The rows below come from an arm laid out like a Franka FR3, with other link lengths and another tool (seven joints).
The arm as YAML. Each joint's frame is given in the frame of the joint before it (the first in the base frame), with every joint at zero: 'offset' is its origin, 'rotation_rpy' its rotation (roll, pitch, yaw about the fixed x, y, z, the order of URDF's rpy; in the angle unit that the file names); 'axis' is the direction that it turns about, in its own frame. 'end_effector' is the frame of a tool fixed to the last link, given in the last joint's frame.
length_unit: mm
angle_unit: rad
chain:
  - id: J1
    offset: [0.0, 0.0, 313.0]
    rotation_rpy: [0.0, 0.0, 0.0]
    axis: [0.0, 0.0, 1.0]
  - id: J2
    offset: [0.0, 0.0, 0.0]
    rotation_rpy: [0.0, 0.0, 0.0]
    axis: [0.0, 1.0, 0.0]
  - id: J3
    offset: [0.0, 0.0, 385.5]
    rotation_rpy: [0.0, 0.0, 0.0]
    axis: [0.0, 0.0, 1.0]
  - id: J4
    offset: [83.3, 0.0, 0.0]
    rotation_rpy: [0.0, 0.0, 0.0]
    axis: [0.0, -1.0, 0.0]
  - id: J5
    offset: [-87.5, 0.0, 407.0]
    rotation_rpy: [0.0, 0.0, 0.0]
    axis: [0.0, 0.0, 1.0]
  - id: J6
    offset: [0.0, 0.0, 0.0]
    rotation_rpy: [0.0, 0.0, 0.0]
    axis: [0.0, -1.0, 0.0]
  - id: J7
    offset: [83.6, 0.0, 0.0]
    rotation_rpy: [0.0, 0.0, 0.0]
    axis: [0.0, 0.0, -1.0]
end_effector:
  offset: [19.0, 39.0, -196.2]
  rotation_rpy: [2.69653, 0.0, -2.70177]
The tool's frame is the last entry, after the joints.
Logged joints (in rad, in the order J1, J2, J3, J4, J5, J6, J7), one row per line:
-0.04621, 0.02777, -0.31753, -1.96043, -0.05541, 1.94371, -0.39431
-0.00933, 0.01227, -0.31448, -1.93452, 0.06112, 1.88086, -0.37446
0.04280, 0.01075, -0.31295, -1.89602, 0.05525, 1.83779, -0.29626
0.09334, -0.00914, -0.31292, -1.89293, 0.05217, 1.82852, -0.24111
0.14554, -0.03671, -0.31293, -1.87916, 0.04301, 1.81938, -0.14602
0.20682, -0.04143, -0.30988, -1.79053, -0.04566, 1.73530, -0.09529
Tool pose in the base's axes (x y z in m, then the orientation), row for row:
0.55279, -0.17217, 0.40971, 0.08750, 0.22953, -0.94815, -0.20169
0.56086, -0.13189, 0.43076, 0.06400, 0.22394, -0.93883, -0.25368
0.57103, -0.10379, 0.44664, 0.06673, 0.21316, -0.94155, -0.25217
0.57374, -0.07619, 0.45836, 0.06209, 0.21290, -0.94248, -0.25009
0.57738, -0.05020, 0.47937, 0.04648, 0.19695, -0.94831, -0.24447
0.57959, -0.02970, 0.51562, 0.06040, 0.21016, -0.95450, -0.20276
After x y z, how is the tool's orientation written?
As a quaternion, w x y z.
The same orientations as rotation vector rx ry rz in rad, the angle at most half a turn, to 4 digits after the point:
0.6835, -2.8234, -0.6006
0.6762, -2.8350, -0.7660
0.6426, -2.8385, -0.7602
0.6436, -2.8493, -0.7561
0.6011, -2.8941, -0.7461
0.6360, -2.8886, -0.6136

